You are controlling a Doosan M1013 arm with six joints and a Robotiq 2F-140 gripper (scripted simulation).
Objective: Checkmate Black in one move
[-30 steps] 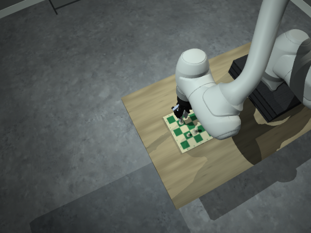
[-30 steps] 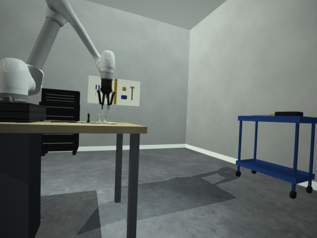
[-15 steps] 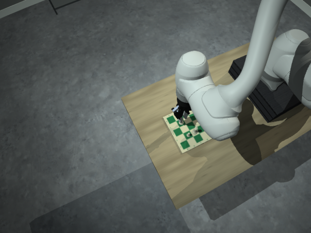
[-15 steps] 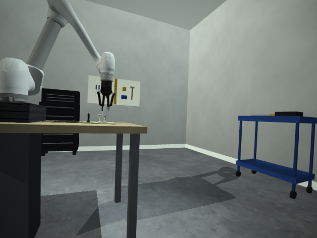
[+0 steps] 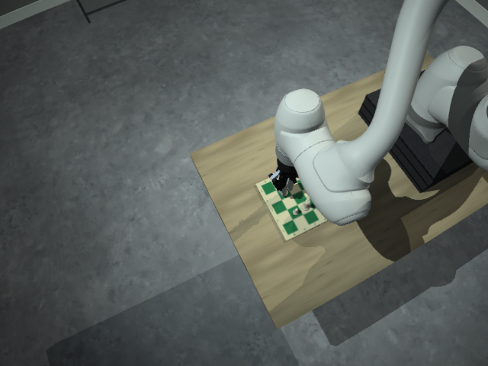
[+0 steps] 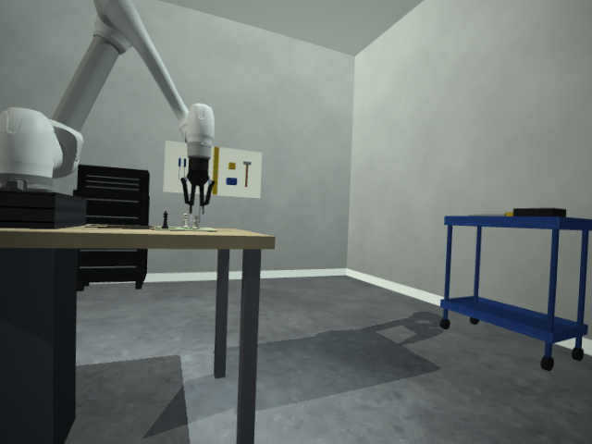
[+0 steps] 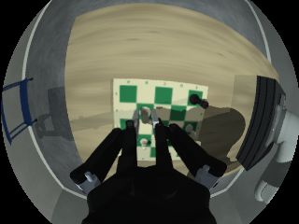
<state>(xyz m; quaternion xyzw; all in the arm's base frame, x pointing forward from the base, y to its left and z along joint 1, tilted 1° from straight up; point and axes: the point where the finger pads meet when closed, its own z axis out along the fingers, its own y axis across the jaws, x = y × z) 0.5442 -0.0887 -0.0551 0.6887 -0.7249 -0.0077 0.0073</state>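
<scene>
The black piece is 12 cm behind my hand, 3 cm below it and 2 cm to the right of it. Round my hand: chessboard: 6 cm below, 4 cm to the left, 3 cm behind.
</scene>
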